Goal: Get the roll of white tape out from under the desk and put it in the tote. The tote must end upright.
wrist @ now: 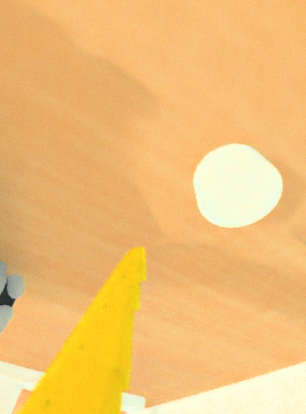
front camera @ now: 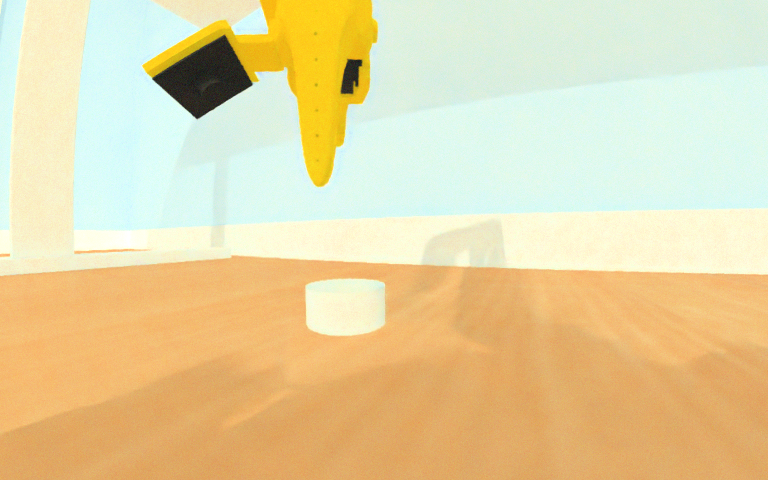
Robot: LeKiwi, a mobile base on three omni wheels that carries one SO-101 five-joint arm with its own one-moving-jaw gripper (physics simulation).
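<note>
The roll of white tape lies flat on the orange wood floor, a short white cylinder in the middle of the front view. My yellow gripper hangs high above the floor, a little left of the roll and well clear of it. In the wrist view only one notched yellow jaw shows, so the gripper is fully open and empty. The roll lies beyond and to the right of the jaw tip.
A white desk leg stands at the far left edge, with a low white bar along the floor. A white skirting board runs below the pale blue wall behind the roll. A grey base wheel shows at the wrist view's left edge.
</note>
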